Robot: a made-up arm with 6 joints. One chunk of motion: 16 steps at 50 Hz.
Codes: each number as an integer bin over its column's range. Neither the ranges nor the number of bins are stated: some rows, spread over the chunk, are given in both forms.
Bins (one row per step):
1: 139 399 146 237 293 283
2: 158 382 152 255 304 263
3: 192 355 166 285 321 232
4: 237 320 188 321 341 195
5: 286 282 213 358 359 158
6: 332 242 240 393 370 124
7: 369 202 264 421 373 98
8: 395 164 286 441 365 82
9: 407 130 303 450 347 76
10: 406 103 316 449 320 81
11: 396 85 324 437 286 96
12: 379 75 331 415 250 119
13: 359 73 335 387 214 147
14: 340 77 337 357 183 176
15: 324 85 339 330 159 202
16: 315 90 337 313 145 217
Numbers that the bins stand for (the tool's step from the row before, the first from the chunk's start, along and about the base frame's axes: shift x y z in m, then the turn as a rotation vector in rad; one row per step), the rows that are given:
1: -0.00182 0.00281 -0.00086 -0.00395 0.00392 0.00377
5: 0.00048 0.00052 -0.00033 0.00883 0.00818 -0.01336
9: 0.00237 -0.00246 0.00037 0.01855 0.00741 -0.02459
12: 0.00193 -0.00353 0.00059 0.01486 0.00114 -0.01870
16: 0.00093 -0.00324 0.00064 0.00408 -0.00564 -0.00527
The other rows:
2: -0.00153 0.00248 -0.00081 -0.00205 0.00463 0.00103
3: -0.00099 0.00195 -0.00070 0.00112 0.00573 -0.00322
4: -0.00029 0.00126 -0.00053 0.00492 0.00702 -0.00829
6: 0.00120 -0.00026 -0.00012 0.01253 0.00889 -0.01801
7: 0.00178 -0.00105 0.00007 0.01549 0.00909 -0.02158
8: 0.00218 -0.00179 0.00024 0.01760 0.00857 -0.02377
10: 0.00236 -0.00298 0.00047 0.01845 0.00567 -0.02390
11: 0.00220 -0.00334 0.00054 0.01718 0.00347 -0.02185
13: 0.00162 -0.00357 0.00062 0.01190 -0.00118 -0.01486
14: 0.00132 -0.00349 0.00064 0.00873 -0.00318 -0.01089
15: 0.00107 -0.00334 0.00065 0.00587 -0.00473 -0.00733

